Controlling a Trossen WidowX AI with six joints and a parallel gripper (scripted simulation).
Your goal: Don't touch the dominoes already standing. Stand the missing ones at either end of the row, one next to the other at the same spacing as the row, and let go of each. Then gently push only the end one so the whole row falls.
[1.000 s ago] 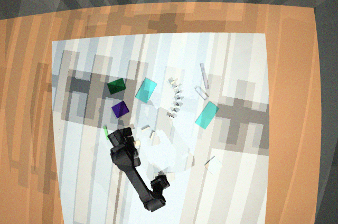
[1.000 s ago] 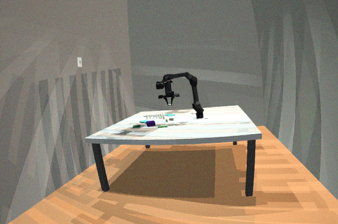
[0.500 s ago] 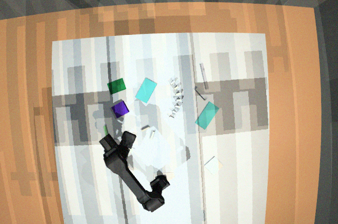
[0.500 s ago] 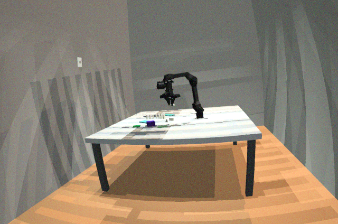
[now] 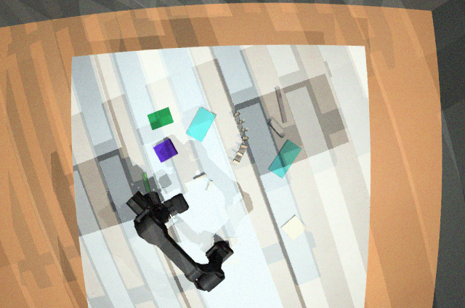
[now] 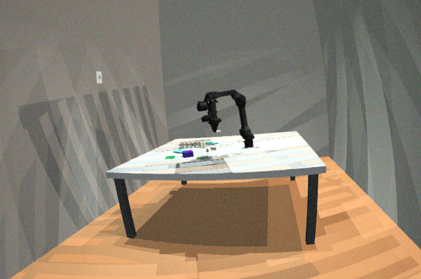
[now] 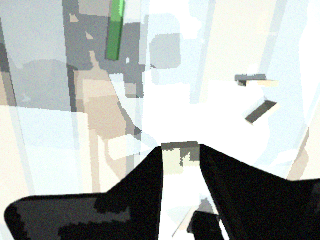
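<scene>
Now: gripper tip 15 cm above the light green stick, 10 cm to the right of it and 9 cm short of it. From my gripper tip the other things lie so: cream tile: 47 cm to the right, 21 cm behind, 15 cm below; purple block: 20 cm ahead, 14 cm below, 1 cm to the right; green tile: 34 cm ahead, 16 cm below.
</scene>
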